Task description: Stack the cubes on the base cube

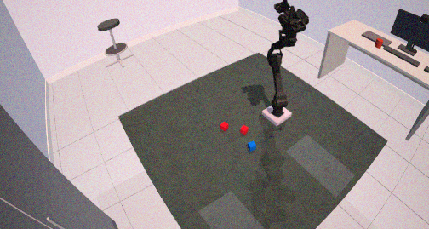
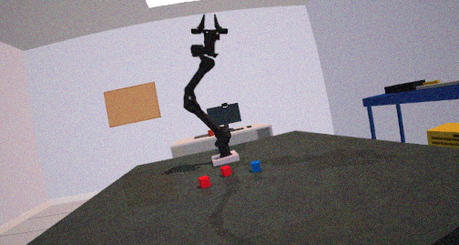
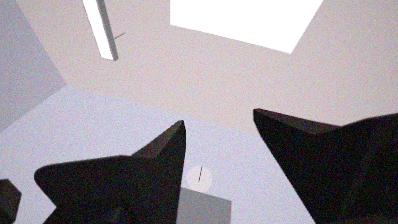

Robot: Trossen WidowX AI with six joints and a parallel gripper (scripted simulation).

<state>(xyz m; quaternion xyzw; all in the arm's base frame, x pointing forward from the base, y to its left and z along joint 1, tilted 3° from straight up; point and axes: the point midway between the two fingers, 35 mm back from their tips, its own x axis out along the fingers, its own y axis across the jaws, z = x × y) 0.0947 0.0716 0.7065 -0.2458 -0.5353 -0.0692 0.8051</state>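
My gripper tip is now 750 mm above the blue base cube, 190 mm short of it and 10 mm to the right of it.
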